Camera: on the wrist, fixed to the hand. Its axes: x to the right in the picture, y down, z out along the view.
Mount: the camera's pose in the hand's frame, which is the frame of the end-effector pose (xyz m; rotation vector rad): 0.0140 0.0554 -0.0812 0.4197 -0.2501 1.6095
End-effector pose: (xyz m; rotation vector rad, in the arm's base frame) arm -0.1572 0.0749 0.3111 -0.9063 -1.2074 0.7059
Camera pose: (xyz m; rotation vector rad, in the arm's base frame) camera -0.0744 0.0968 0.2609 -1.3436 -0.2372 2.2794
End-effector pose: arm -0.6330 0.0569 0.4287 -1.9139 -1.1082 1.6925
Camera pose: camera -0.5387 0.0509 0.3981 1.7396 -0.8625 -1.8557
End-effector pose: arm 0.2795 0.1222 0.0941 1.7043 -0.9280 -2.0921
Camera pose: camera 0.3435 0.0482 0.1110 0.2719 -1.9306 -0.9495
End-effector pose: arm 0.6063 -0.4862 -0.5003 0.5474 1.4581 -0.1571
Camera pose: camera 0.5588 -0.3990 -0.5009 1.7915 0.4032 0.7314
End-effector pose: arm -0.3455 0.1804 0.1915 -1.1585 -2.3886 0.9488
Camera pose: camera -0.2788 0.2509 0.2126 2.3026 0.6454 -1.5436
